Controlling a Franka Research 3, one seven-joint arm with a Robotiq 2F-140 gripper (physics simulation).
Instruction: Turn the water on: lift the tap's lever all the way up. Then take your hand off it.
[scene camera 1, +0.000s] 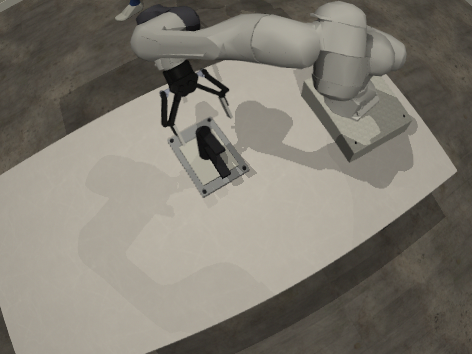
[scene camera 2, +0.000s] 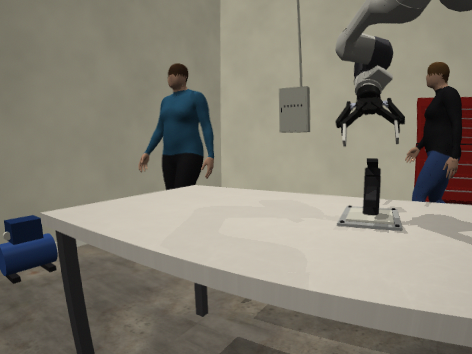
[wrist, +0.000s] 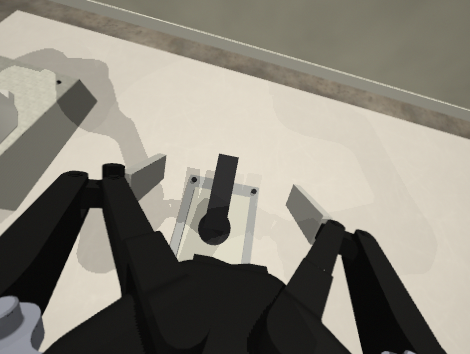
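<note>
A black tap (scene camera 1: 204, 147) (scene camera 2: 371, 192) (wrist: 214, 228) stands upright on a grey frame base (scene camera 1: 188, 165) (scene camera 2: 365, 226) (wrist: 250, 225) with a bolt at each corner. A narrow black bar (scene camera 1: 220, 166) (wrist: 226, 182) reaches out from the tap over one side of the base. In the second scene view a small black part (scene camera 2: 372, 163) sticks up at the tap's top; I cannot tell the lever's exact angle. My gripper (scene camera 1: 206, 129) (scene camera 2: 371, 144) (wrist: 229, 181) is wide open and empty. Its fingertips are higher than the tap and apart from it.
The tap's base is on a white table (scene camera 1: 300, 215) (scene camera 2: 240, 240). The robot's grey mounting block (scene camera 1: 345, 135) (wrist: 45, 135) is on the same table. Two people (scene camera 2: 182, 125) (scene camera 2: 442, 120), a red cabinet (scene camera 2: 464, 180) and a blue compressor (scene camera 2: 27, 252) are beyond the table.
</note>
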